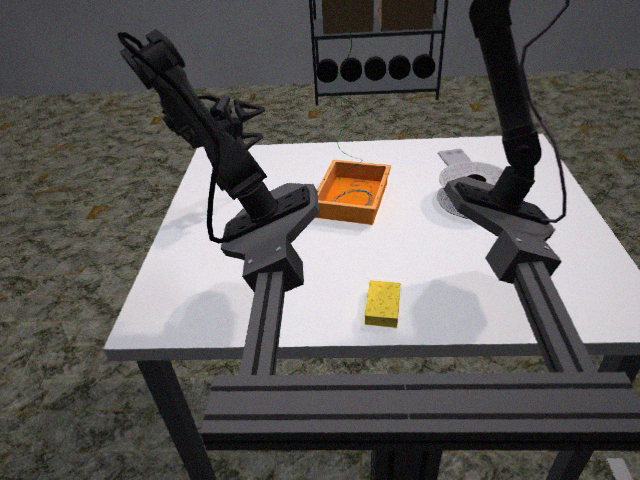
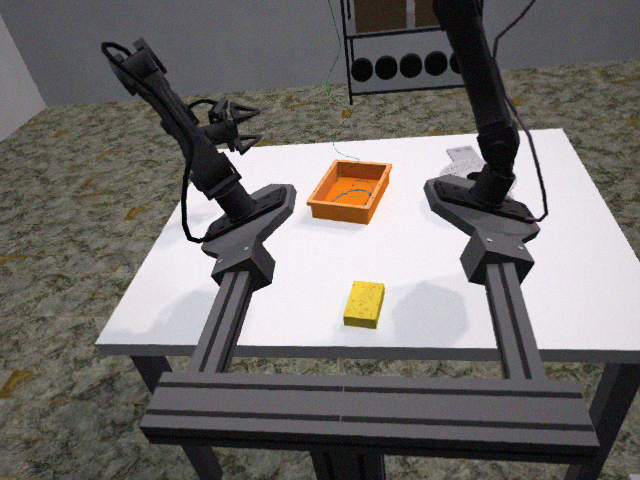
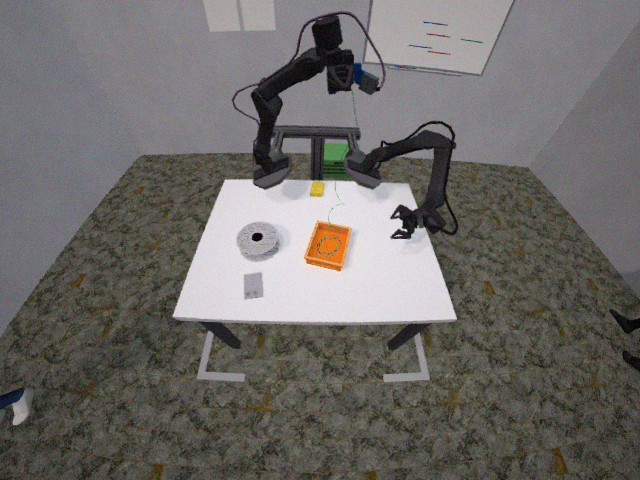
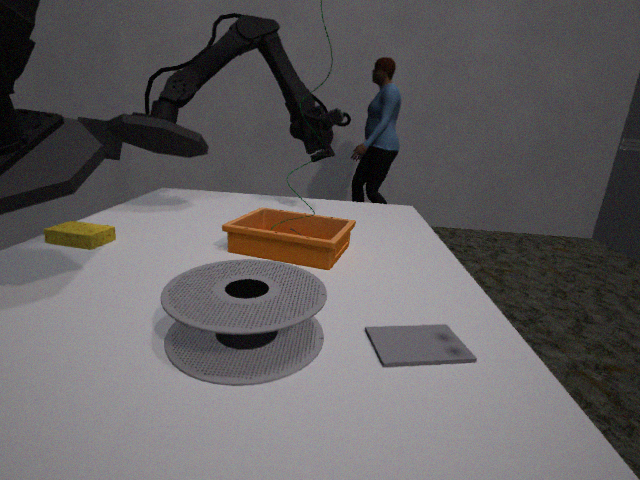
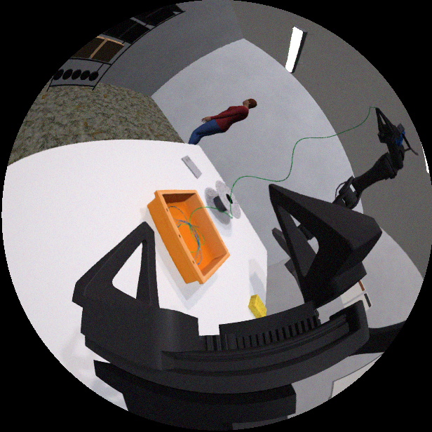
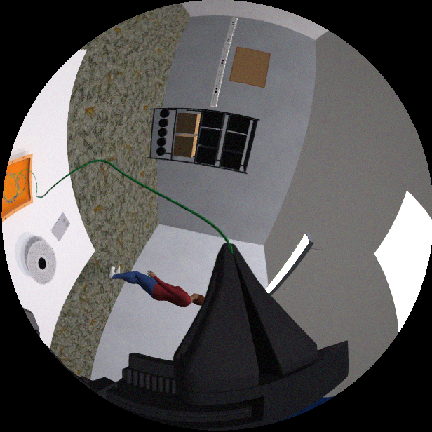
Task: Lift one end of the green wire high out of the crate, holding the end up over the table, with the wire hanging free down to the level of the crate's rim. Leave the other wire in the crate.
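Places are measured from the left arm's base along level axes (x ahead, y right, z down), in millimetres.
Pixels of known places: left gripper, fingertip midpoint: [image 1: 263,122] [image 2: 260,124] [image 3: 391,228] [image 4: 328,137]; right gripper, fingertip midpoint: [image 3: 345,88]; left arm's base at its link origin: [image 1: 267,215] [image 2: 246,216] [image 3: 363,170]; right arm's base at its link origin: [image 1: 501,205] [image 2: 482,203] [image 3: 271,169].
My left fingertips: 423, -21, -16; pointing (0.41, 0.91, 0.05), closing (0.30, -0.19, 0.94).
For each thing: its top centre in the pictures, then the offset to it from my left fingertips, as dx, dy, dz. "pt": a spot on its surface instead.
- orange crate at its top centre: [image 4: 292,222] [image 2: 350,182] [image 1: 352,182] [image 3: 329,241] -77, +236, +167
- blue wire at a spot on its surface: [image 1: 356,193] pt -52, +249, +223
- grey spool at its top centre: [image 4: 247,288] [image 2: 476,177] [image 1: 476,179] [image 3: 257,236] -122, +574, +161
- flat grey plate at its top centre: [image 4: 418,341] [image 2: 464,156] [image 1: 456,158] [image 3: 253,285] +100, +588, +220
- yellow sponge at its top centre: [image 2: 364,299] [image 1: 383,298] [image 4: 79,227] [image 3: 317,187] -514, +255, +196
The orange crate [image 1: 345,211] [image 2: 338,212] [image 4: 281,245] stands on the table. My right gripper [image 5: 376,107] [image 6: 225,248] is shut on the green wire at its end, high above the table. The green wire [image 3: 354,105] [image 4: 331,51] [image 5: 257,177] [image 6: 104,161] runs down in loose waves, bends near the crate and enters it; its lower part lies in coils inside. The blue wire [image 1: 356,191] lies coiled in the crate, mingled with the green coils. My left gripper [image 1: 262,122] [image 2: 258,124] [image 3: 394,225] [image 5: 204,209] is open and empty, beside the crate above the table's side.
A grey spool [image 3: 264,227] [image 4: 196,304] and a flat grey plate [image 3: 253,285] [image 4: 418,345] lie on the table on the right arm's side. A yellow sponge [image 1: 382,303] [image 2: 364,304] lies near the arm mounts. A person [image 4: 382,118] stands beyond the table.
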